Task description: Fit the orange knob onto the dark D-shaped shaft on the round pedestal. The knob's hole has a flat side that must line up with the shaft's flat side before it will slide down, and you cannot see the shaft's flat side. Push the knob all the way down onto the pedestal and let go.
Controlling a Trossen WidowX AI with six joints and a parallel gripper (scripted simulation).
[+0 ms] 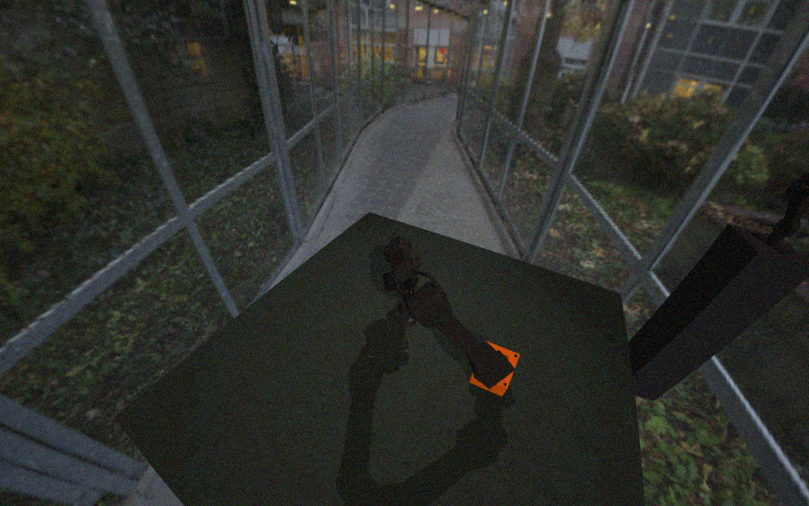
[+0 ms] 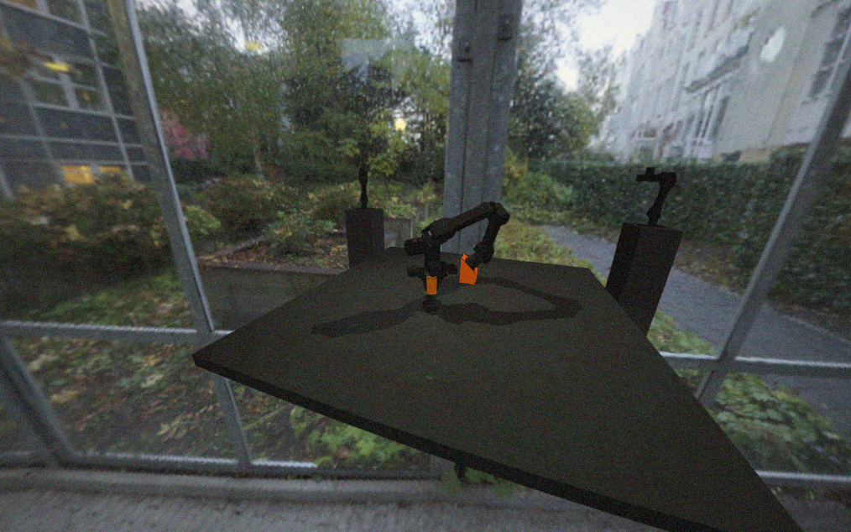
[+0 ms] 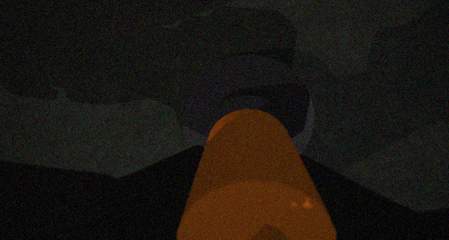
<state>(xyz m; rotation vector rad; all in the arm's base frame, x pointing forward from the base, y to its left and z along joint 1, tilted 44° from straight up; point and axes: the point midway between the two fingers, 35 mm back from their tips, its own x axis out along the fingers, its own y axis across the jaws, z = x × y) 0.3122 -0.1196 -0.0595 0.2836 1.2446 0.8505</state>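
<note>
The orange knob is 20 mm above my gripper tip. The rest, counted from my gripper tip: dark shaft: 40 mm below.
</note>
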